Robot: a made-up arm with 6 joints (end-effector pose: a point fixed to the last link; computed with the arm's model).
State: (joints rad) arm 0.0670 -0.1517 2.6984 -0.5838 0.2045 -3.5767
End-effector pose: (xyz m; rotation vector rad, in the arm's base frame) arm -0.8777 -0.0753 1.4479 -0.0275 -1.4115 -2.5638
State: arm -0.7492 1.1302 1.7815 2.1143 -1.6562 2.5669
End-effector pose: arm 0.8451 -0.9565 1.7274 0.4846 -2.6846 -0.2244
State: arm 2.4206 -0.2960 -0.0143 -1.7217 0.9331 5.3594
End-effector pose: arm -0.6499 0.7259 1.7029 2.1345 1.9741 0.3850
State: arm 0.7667 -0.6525 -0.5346 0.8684 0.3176 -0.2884
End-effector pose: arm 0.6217 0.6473 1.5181 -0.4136 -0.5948 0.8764
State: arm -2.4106 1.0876 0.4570 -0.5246 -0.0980 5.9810
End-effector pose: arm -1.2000 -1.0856 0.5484 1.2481 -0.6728 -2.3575
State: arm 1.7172 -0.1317 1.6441 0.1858 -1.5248 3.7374
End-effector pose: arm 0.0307 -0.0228 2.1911 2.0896 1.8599 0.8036
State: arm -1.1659 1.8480 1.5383 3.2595 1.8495 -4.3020
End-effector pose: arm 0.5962 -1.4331 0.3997 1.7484 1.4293 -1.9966
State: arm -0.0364 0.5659 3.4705 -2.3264 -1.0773 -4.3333
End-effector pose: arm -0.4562 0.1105 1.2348 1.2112 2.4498 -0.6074
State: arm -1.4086 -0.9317 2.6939 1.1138 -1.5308 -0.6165
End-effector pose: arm -0.2819 0.9099 0.6225 -0.2451 -2.7150 -0.5921
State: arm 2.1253 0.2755 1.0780 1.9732 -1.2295 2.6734
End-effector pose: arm -0.3533 0.8115 2.1197 2.7475 0.5854 0.8527
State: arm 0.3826 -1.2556 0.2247 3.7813 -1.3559 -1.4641
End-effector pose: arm -0.4602 -0.0932 1.8901 -0.6120 -2.0778 -2.2734
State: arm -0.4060 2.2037 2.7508 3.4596 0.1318 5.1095
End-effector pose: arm 1.3494 -0.5866 1.1212 -2.2735 0.2870 -0.7144
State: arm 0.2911 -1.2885 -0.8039 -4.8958 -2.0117 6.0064
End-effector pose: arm 0.4017 -0.0155 1.4350 -0.4218 0.9473 -1.3141
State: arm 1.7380 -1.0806 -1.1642 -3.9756 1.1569 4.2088
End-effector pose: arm -0.2142 0.6728 1.0272 -0.9012 0.4713 2.5754
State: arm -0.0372 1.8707 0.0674 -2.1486 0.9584 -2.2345
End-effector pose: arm 0.6022 -0.1228 -0.3256 1.3877 -2.1541 -1.7088
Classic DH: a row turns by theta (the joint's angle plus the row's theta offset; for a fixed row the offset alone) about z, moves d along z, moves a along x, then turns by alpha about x. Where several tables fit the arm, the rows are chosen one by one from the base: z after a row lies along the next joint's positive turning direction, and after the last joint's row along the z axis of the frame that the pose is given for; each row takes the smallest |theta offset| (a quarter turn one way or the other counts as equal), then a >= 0, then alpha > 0; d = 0 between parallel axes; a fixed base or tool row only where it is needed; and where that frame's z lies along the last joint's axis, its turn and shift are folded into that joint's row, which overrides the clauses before.
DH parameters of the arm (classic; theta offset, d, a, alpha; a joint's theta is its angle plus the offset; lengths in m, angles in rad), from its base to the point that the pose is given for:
joint 1: 0 0.7916 0.2317 -1.5708
joint 2: -1.5708 0 0.5371 3.1416
joint 3: 0 0 0.1515 -1.5708
joint 4: 0 -0.8805 0 1.5708
joint 5: 0 0 0 -1.5708
joint 6: 1.5708 -0.1464 0 1.5708
tool (fixed): -1.5708 0 0 0

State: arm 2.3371 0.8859 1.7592 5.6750 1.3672 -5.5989
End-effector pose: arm -0.6524 0.7960 2.0018 1.8568 -0.4405 0.7432
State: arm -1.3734 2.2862 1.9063 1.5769 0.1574 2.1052
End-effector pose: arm 0.3452 -1.6088 0.1997 2.4152 -1.4999 -0.8370
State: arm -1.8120 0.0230 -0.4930 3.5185 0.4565 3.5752
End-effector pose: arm -0.3024 -1.1298 0.9089 0.2894 1.3246 -1.3357
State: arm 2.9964 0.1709 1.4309 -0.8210 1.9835 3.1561
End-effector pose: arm -0.3253 0.1468 2.1776 -0.2946 0.1115 0.6252
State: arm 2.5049 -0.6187 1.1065 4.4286 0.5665 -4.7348
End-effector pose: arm 0.3361 -0.1547 2.2013 2.0447 0.1948 1.5945
